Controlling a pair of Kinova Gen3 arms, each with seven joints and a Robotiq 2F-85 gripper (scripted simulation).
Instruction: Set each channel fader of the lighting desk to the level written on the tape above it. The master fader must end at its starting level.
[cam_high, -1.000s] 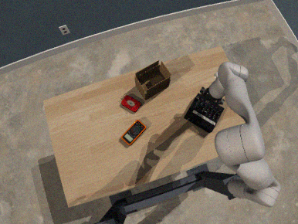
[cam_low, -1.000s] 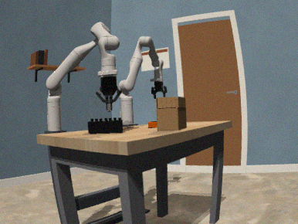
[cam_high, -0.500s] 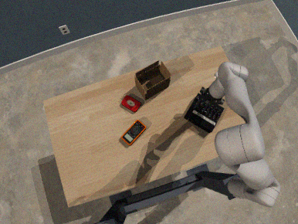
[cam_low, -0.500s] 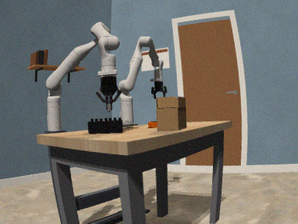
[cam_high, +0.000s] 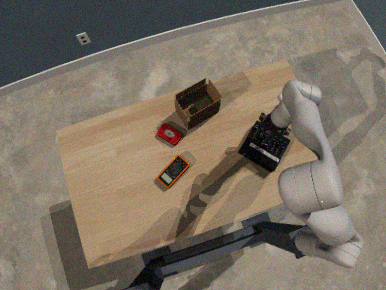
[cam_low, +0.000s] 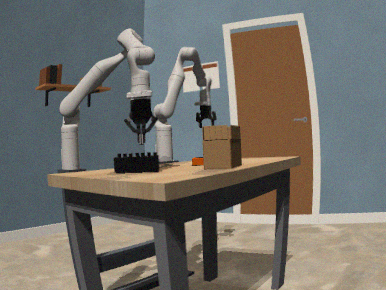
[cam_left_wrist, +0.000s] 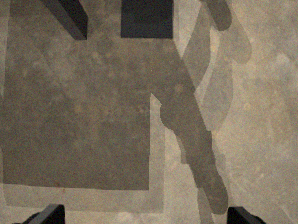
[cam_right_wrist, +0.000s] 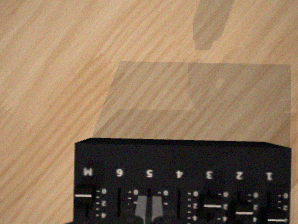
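Observation:
Now: right hand 5 cm above the fader 5, 2 cm to the right of it and 1 cm past it. Round my right hand: fader 3: 5 cm below, 4 cm behind, 2 cm to the right; then fader 4: 5 cm below, 4 cm behind, 2 cm to the left; then fader 6: 5 cm to the left, 5 cm below, 1 cm behind.

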